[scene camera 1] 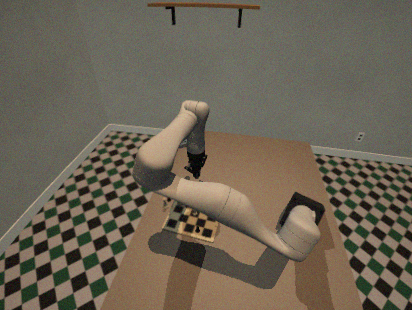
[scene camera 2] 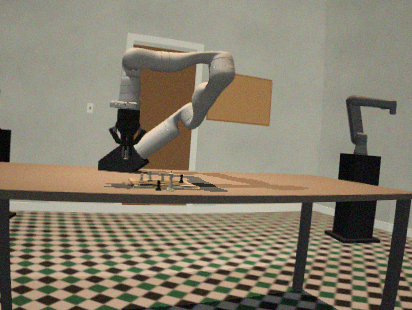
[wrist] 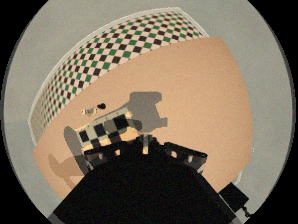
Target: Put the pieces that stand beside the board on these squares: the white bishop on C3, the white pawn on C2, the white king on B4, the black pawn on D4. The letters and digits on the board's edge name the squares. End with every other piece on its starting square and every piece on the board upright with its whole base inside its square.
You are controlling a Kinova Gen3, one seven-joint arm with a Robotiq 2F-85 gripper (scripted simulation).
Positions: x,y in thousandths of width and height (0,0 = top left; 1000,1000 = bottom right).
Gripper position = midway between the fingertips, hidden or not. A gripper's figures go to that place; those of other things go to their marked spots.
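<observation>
A chessboard (wrist: 398,565) is 26 cm from the lens, and the gripper (wrist: 492,623) is at 17 cm from the lens.
</observation>
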